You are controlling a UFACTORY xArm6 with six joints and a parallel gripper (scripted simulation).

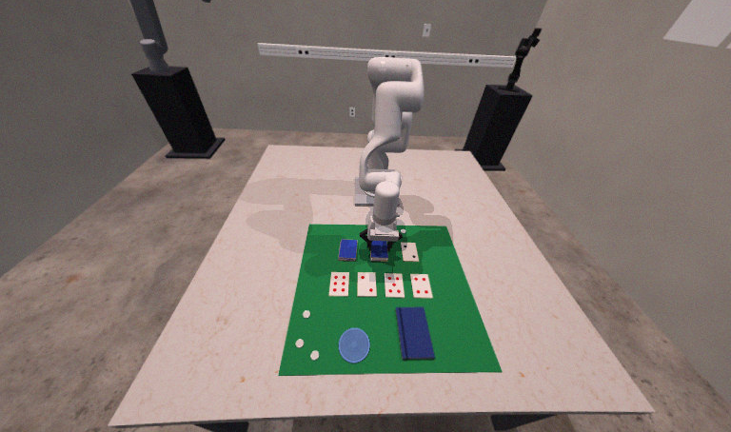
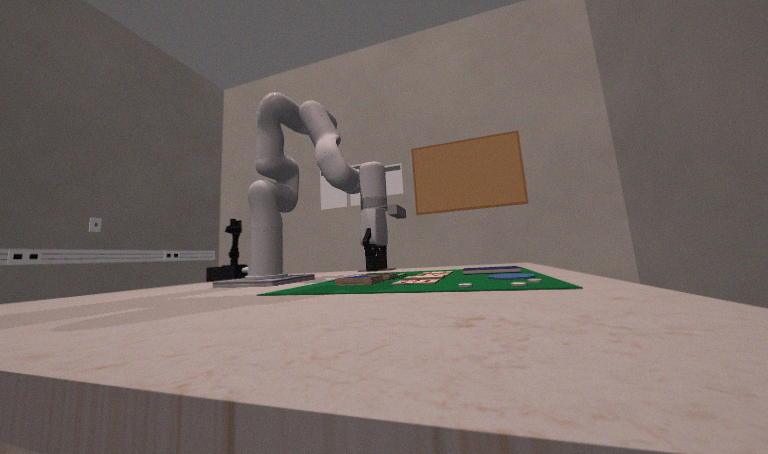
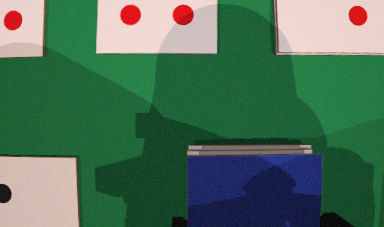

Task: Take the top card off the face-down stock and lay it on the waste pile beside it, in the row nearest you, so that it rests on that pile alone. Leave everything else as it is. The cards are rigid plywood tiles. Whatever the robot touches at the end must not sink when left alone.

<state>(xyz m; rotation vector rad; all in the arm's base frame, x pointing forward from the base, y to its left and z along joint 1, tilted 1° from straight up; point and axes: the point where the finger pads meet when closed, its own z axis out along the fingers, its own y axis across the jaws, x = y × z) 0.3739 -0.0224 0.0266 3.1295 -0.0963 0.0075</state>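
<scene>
Now: the green mat 130 mm ahead of my hand, 50 mm below it and 10 mm to the left of it. Also, from my hand: blue box 300 mm ahead, 70 mm to the left, 30 mm below.
</scene>
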